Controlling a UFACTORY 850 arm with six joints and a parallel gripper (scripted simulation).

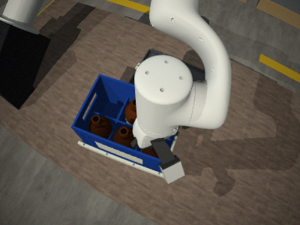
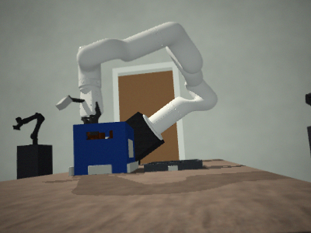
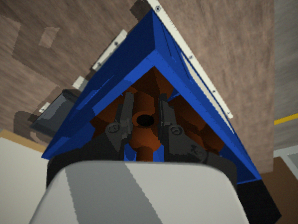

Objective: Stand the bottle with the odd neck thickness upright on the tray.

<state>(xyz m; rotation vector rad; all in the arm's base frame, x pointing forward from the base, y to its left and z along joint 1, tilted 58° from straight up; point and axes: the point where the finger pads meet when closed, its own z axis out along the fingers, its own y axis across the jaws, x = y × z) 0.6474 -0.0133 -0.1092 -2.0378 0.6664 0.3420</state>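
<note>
Now: hand 100 mm past the blue crate, 30 mm to the right of it and 70 mm above it. Round my hand: dark grey tray: 90 mm behind, 290 mm to the left, 150 mm below.
</note>
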